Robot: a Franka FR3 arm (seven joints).
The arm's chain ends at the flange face. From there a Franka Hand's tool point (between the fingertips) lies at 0.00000 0.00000 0.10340 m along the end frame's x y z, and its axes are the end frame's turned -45 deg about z.
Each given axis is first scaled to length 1.
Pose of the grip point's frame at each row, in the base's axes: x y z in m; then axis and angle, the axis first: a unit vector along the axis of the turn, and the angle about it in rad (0 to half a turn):
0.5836, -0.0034, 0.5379, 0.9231, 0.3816, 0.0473, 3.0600
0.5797, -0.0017, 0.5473, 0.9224, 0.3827, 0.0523, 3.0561
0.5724, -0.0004, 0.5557, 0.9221, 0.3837, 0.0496, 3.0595
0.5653, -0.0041, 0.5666, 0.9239, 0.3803, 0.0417, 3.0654
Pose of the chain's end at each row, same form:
0.5714, 0.0007, 0.6405, 0.9982, -0.0007, 0.0593, 3.1024
0.5664, 0.0023, 0.6498, 0.9979, 0.0006, 0.0646, 3.1026
0.5597, 0.0035, 0.6582, 0.9981, 0.0016, 0.0615, 3.1037
0.5544, -0.0001, 0.6693, 0.9986, -0.0022, 0.0531, 3.1031

